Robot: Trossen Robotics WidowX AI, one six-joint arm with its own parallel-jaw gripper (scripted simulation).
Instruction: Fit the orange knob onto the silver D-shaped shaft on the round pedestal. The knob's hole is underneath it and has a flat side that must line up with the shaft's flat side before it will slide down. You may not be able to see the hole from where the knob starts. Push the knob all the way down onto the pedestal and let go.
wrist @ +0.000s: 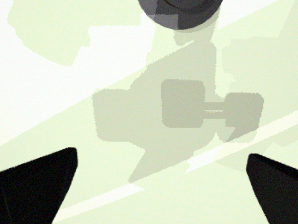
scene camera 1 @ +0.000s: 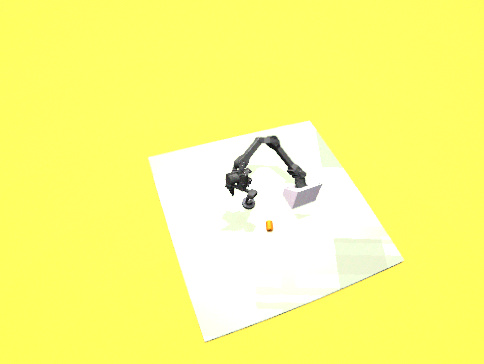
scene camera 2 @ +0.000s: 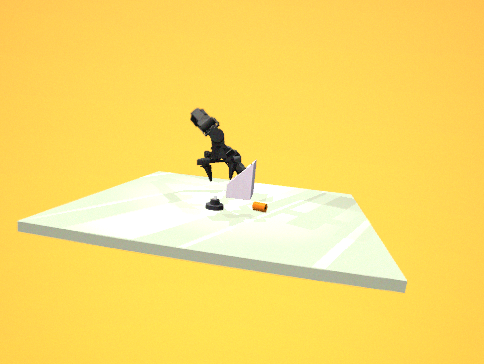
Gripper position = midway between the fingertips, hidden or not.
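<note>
You'd find my gripper point(scene camera 2: 220, 180) open, holding nothing, and the wrist view has the gripper point(wrist: 162, 159) in it as well.
</note>
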